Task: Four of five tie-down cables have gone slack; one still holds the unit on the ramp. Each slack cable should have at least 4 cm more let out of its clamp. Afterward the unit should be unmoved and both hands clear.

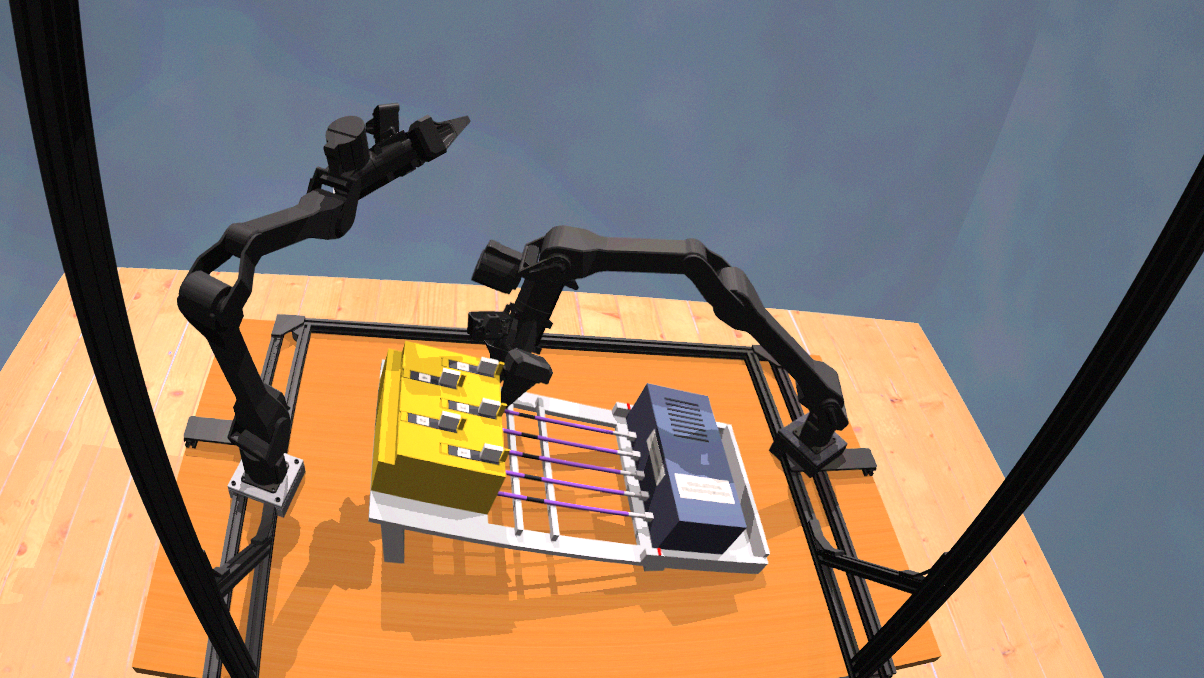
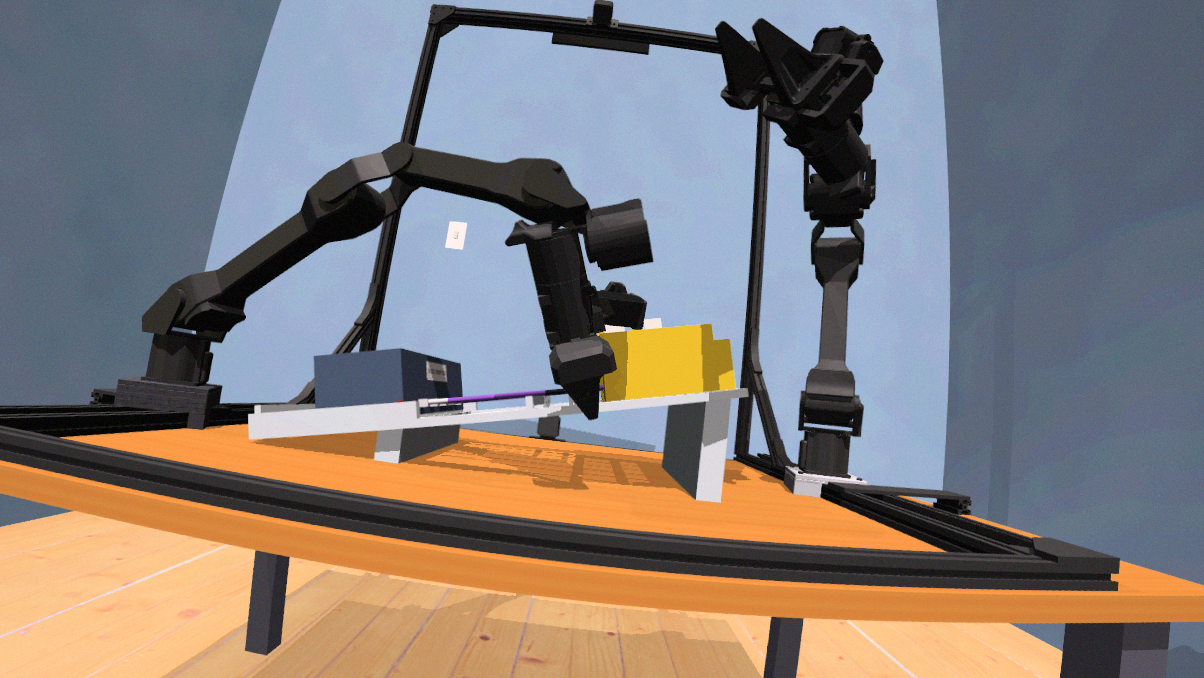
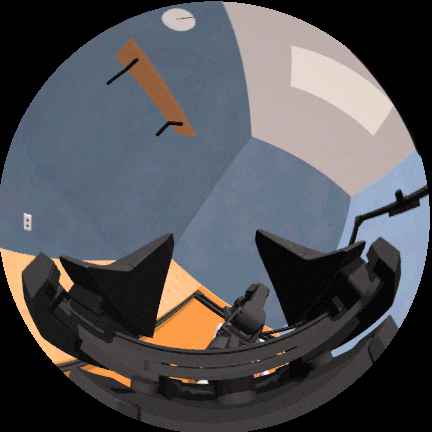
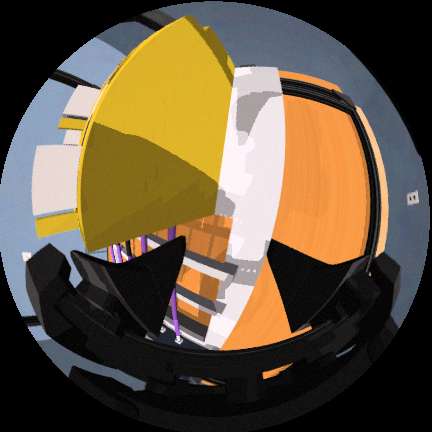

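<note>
The blue unit (image 1: pixel 684 459) (image 2: pixel 362 383) sits at the low end of the white ramp (image 1: pixel 589 551) (image 2: pixel 337 418) (image 4: pixel 260 150). Several purple cables, one marked here (image 1: pixel 589 507) (image 2: pixel 488 395) (image 4: pixel 174 305), run from it to the yellow clamp box (image 1: pixel 438 484) (image 2: pixel 665 362) (image 4: pixel 165 100); which are slack I cannot tell. Grey clamp levers, one marked here (image 1: pixel 491 453), stand on the box. My right gripper (image 1: pixel 505 404) (image 2: pixel 592 414) (image 4: pixel 226 242) is open and empty, pointing down beside the box's cable-side face. My left gripper (image 1: pixel 465 120) (image 2: pixel 741 26) (image 3: pixel 214 236) is open and empty, raised high away from the ramp.
White crossbars (image 1: pixel 549 496) span the ramp under the cables. A black frame (image 1: pixel 665 344) (image 2: pixel 505 522) borders the orange table top (image 1: pixel 471 644). The right forearm arches over the far side of the ramp. Black posts (image 1: pixel 75 210) rise at the sides.
</note>
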